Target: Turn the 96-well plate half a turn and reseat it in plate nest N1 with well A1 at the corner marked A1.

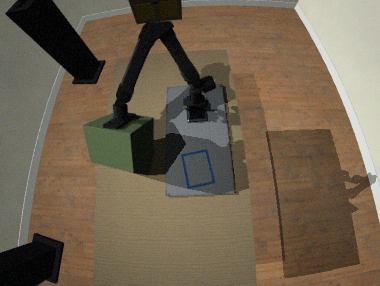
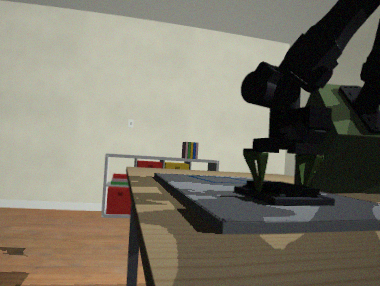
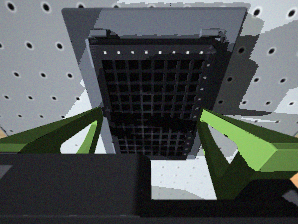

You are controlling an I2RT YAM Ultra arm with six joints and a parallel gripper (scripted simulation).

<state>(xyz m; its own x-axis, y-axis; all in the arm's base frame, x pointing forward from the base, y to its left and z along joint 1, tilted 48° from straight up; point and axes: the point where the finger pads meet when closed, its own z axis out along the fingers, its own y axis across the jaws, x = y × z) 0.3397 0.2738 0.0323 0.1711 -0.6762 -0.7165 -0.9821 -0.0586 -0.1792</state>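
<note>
Right now my hand is right at the black 96-well plate. From my hand the other things lie so: plate nest N1 (10 mm below).
</note>
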